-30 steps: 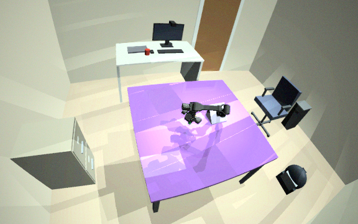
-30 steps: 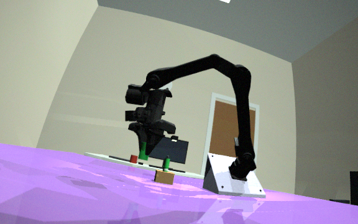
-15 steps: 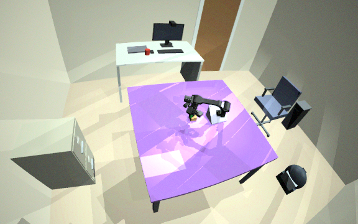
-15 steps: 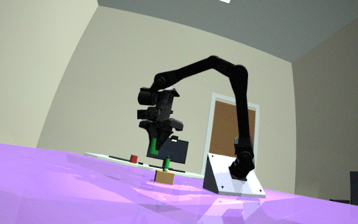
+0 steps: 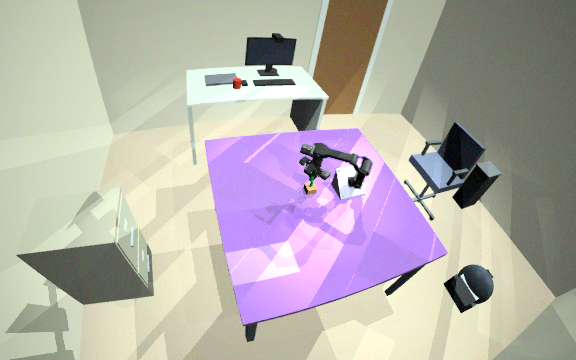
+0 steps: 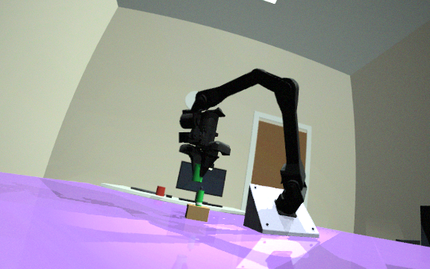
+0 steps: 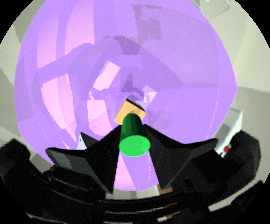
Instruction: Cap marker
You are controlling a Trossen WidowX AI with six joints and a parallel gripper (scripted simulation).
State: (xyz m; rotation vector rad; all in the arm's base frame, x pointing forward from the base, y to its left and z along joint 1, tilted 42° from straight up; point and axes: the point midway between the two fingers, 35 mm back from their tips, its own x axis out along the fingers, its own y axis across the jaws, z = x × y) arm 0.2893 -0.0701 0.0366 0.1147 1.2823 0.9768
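The brown holder block is 110 mm below my gripper tip, 20 mm behind it and 10 mm to the right of it. From my gripper tip the other things lie so: green cap: 10 mm above.
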